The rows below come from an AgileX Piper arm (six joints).
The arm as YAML. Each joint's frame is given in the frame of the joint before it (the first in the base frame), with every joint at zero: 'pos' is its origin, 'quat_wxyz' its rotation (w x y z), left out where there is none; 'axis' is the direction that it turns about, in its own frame. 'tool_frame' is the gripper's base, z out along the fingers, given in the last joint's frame.
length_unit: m
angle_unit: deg
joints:
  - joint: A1
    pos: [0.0, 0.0, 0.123]
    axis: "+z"
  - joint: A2
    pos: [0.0, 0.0, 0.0]
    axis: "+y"
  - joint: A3
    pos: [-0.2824, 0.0, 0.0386]
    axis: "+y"
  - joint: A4
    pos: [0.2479, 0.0, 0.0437]
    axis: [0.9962, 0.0, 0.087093]
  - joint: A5
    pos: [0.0, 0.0, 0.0]
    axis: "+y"
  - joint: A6
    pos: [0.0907, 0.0, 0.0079]
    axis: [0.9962, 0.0, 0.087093]
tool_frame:
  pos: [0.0, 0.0, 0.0]
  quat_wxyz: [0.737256, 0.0, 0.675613, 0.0]
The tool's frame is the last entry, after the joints.
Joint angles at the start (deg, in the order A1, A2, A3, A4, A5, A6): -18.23 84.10 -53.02 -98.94 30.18 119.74
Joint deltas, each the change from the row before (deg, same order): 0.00 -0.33 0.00 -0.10 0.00 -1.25; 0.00 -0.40 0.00 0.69 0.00 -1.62; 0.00 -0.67 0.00 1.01 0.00 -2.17; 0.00 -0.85 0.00 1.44 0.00 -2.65; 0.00 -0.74 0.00 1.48 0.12 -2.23; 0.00 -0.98 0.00 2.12 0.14 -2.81; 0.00 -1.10 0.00 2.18 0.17 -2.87
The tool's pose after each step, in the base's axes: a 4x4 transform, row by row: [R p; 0 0 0 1], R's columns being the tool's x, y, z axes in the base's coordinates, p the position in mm. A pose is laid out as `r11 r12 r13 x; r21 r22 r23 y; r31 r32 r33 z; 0 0 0 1`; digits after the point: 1 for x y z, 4 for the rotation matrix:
-0.0956 0.7813 0.6168 287.0; 0.3148 0.6116 -0.7259 -142.2; -0.9443 0.1248 -0.3045 291.0; 0 0 0 1
-0.1066 0.7804 0.6161 285.7; 0.3057 0.6153 -0.7266 -141.8; -0.9461 0.1109 -0.3042 292.7; 0 0 0 1
-0.1186 0.7791 0.6155 283.4; 0.2941 0.6197 -0.7277 -141.2; -0.9484 0.0947 -0.3026 295.7; 0 0 0 1
-0.1315 0.7779 0.6144 280.5; 0.2829 0.6235 -0.7289 -140.3; -0.9501 0.0780 -0.3020 299.3; 0 0 0 1
-0.1398 0.7788 0.6115 277.7; 0.2770 0.6236 -0.7310 -139.7; -0.9507 0.0672 -0.3029 302.2; 0 0 0 1
-0.1480 0.7804 0.6076 273.9; 0.2737 0.6226 -0.7331 -138.8; -0.9504 0.0578 -0.3057 305.9; 0 0 0 1
-0.1550 0.7816 0.6042 269.7; 0.2703 0.6218 -0.7351 -137.7; -0.9502 0.0494 -0.3076 310.1; 0 0 0 1

